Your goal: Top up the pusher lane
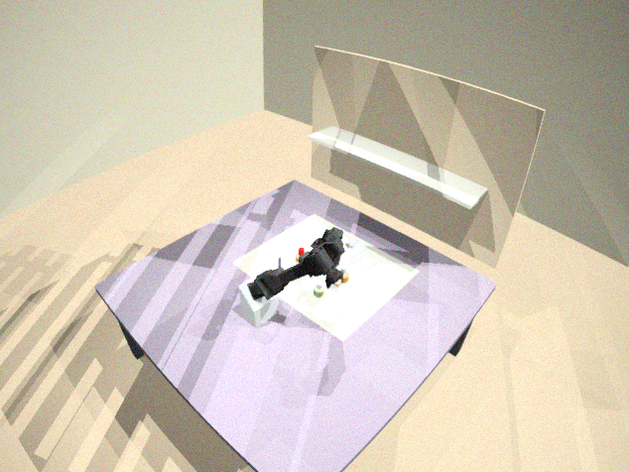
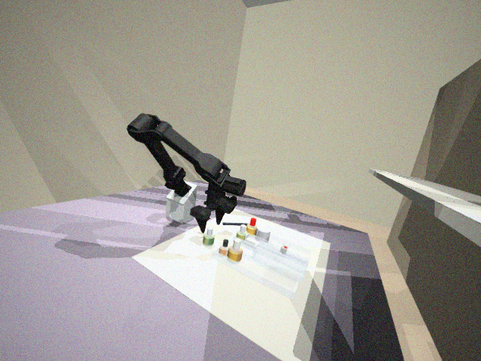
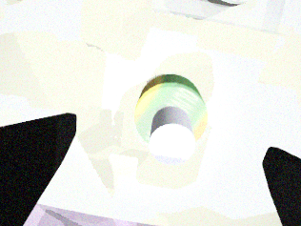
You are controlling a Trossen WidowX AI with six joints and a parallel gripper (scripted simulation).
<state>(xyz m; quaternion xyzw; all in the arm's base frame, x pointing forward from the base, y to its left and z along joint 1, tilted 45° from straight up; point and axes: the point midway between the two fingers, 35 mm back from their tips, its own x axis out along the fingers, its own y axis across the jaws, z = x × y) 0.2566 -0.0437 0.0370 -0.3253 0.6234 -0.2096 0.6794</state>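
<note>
Right now the grey cylinder is 120 mm ahead of my gripper tip, 200 mm to the left of it and 40 mm below it. Round my gripper tip: wall shelf: 580 mm ahead, 170 mm to the left, 300 mm above; then clear lane rack: 220 mm ahead, 110 mm to the left, 50 mm below.
</note>
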